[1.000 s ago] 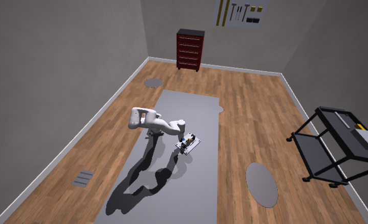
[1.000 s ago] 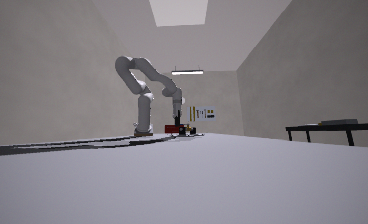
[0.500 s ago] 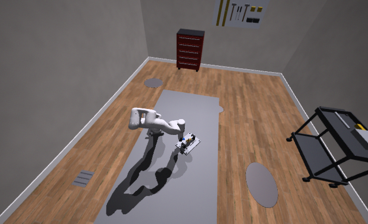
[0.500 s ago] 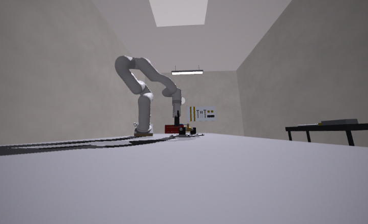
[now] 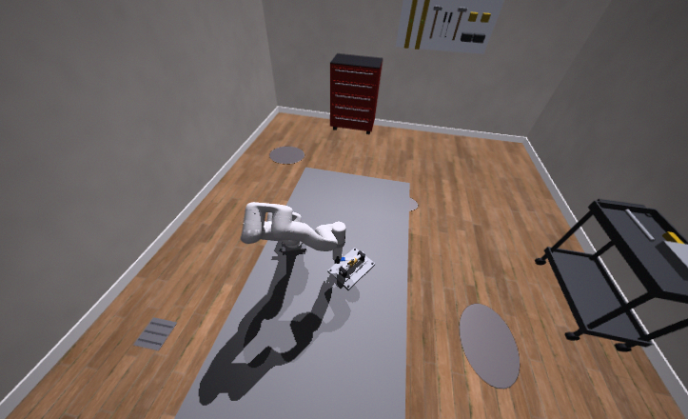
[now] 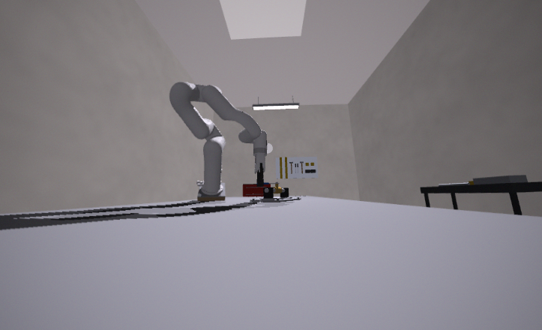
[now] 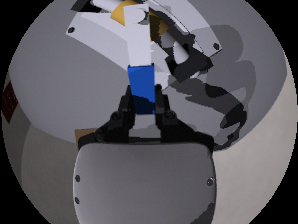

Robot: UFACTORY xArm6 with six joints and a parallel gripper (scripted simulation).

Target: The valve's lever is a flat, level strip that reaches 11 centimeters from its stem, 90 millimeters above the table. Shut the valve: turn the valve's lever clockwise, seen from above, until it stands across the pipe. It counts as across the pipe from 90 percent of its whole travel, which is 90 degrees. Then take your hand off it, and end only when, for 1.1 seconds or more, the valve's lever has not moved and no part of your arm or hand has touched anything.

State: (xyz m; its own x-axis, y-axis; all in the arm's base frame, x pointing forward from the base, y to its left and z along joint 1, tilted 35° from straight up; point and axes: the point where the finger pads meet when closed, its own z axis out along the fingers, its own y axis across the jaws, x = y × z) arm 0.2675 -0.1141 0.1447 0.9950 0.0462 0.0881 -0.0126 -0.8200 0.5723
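Right now the valve lever is 50 mm ahead of my hand.
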